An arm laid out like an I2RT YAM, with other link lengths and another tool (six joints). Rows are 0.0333 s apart.
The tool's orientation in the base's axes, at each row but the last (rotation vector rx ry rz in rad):
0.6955 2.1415 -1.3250
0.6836 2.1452 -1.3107
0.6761 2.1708 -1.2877
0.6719 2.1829 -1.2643
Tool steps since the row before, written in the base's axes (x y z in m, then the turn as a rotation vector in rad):
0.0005 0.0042 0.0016 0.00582 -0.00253 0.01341
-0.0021 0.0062 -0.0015 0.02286 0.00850 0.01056
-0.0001 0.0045 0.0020 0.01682 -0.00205 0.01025
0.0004 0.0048 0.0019 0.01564 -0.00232 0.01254
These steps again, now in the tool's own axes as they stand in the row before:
-0.0008 0.0009 -0.0044 -0.01356 -0.00571 -0.00191
0.0034 0.0021 -0.0054 -0.02253 0.01175 -0.00779
-0.0006 0.0006 -0.0049 -0.01947 0.00357 0.00067
-0.0008 0.0012 -0.0050 -0.02014 0.00126 -0.00029

